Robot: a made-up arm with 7 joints.
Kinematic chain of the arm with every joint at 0, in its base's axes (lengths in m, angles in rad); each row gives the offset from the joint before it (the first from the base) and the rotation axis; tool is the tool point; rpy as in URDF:
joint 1: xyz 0 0 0.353 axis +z
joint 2: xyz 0 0 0 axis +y
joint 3: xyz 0 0 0.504 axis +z
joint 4: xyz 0.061 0 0 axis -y
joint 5: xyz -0.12 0 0.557 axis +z
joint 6: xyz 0 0 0 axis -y
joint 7: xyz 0.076 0 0 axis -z
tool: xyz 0 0 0 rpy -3.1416 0 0
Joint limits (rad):
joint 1: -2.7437..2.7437
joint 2: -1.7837..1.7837
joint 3: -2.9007..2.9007
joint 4: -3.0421..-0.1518
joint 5: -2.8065..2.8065
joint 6: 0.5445..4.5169
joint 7: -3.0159..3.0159
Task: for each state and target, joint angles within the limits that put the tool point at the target. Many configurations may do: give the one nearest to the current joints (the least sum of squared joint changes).
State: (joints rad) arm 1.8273 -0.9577 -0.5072 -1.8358 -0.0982 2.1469 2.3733
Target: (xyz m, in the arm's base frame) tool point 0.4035 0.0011 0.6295
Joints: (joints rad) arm 1.3788 -1.2109 -0.9500 -2.6617 -0.0681 2.0918 2.3733
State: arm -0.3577 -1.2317 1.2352 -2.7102 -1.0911 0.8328 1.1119
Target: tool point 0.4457 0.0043 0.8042
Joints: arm -0.9085 -0.6536 0.6995 -2.2534 -1.1564 0.8857 1.1119
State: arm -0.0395 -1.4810 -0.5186 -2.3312 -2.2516 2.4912 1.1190
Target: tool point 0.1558 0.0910 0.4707
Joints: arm 0.3120 -0.9854 -0.0378 -3.0421 -2.3546 2.6005 1.1190
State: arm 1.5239 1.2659 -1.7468 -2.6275 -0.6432 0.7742 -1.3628
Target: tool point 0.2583 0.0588 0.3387
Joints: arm 2.0575 1.2143 -1.4848 -2.9289 -0.5553 0.6226 -1.3628
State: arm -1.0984 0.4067 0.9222 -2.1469 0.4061 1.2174 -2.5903
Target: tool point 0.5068 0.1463 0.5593
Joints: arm -0.7632 -0.3138 0.9390 -2.3749 0.3932 1.0519 -2.5903
